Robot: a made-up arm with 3 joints. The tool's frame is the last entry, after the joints. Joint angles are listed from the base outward.
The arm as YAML. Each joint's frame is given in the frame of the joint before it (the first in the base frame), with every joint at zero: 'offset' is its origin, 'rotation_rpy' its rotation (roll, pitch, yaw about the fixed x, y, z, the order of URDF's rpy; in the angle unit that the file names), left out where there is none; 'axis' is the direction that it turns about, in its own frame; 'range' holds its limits. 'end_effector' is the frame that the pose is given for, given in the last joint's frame.
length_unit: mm
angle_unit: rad
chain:
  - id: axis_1
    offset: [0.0, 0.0, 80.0]
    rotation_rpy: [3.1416, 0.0, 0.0]
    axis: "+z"
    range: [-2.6, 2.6]
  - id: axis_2
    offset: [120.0, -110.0, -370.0]
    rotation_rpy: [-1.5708, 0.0, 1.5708]
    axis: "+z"
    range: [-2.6, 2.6]
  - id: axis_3
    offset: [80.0, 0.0, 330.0]
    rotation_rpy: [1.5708, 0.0, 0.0]
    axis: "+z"
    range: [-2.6, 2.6]
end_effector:
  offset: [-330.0, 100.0, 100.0]
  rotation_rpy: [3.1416, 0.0, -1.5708]
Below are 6 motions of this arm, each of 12 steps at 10 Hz.
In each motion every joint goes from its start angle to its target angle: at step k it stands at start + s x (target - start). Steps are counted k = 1, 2, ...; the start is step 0. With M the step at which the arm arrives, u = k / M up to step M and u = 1 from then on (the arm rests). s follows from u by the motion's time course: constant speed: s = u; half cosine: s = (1 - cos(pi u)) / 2; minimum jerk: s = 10 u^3 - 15 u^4 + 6 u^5.
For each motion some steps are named. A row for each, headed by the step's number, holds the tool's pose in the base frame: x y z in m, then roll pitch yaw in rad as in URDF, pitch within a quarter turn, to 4 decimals.
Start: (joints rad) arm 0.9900 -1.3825 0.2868
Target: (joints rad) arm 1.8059 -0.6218 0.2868
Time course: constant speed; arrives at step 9
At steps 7, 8, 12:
7: 0.3782 0.1925 0.5679 0.7700 0.2025 -1.8291
8: 0.4030 0.1562 0.5458 0.6858 0.1847 -1.9360
12: 0.4225 0.1174 0.5230 0.6022 0.1655 -2.0412

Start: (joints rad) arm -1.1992 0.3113 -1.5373
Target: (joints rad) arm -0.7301 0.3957 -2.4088
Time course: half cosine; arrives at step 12
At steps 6, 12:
6: -0.1000 -0.5080 0.4605 0.1435 0.3242 2.9612
12: -0.0719 -0.4541 0.5089 0.3011 0.2608 -3.1045

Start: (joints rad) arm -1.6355 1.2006 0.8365
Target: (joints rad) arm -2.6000 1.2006 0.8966
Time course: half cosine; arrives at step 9
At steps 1, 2, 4, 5, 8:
1: -0.0912 -0.0402 0.2134 -1.0449 -0.7658 1.2821
2: -0.0875 -0.0461 0.2142 -1.0424 -0.7704 1.3622
4: -0.0722 -0.0637 0.2173 -1.0335 -0.7857 1.6352
5: -0.0618 -0.0720 0.2191 -1.0281 -0.7946 1.7951
8: -0.0363 -0.0846 0.2232 -1.0156 -0.8143 2.1472

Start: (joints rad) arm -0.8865 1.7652 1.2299
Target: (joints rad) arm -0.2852 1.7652 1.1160
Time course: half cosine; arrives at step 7
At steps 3, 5, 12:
3: 0.0551 0.0238 0.3352 -2.0535 -1.1415 1.0974
5: 0.0504 0.0028 0.3228 -2.0092 -1.0984 0.7939
12: 0.0459 -0.0053 0.3174 -1.9921 -1.0789 0.6614

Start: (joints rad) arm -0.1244 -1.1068 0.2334
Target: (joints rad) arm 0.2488 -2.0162 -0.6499
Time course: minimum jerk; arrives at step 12
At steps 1, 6, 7, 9, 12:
1: -0.2695 0.2859 0.6424 1.1009 0.2048 0.0196
6: -0.3622 0.2350 0.6713 1.5613 -0.2082 -0.0602
7: -0.3905 0.2318 0.6583 1.7090 -0.3407 -0.1659
9: -0.4273 0.2480 0.6223 1.9787 -0.5207 -0.4219
12: -0.4379 0.2635 0.6034 2.1110 -0.5777 -0.5653

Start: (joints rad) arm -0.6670 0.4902 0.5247
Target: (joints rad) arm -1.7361 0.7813 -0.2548
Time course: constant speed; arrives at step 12
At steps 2, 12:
2: -0.3292 0.0576 0.2292 -0.5041 -0.1986 0.5017
12: -0.1248 -0.4162 0.2282 -0.7649 0.1784 1.9190

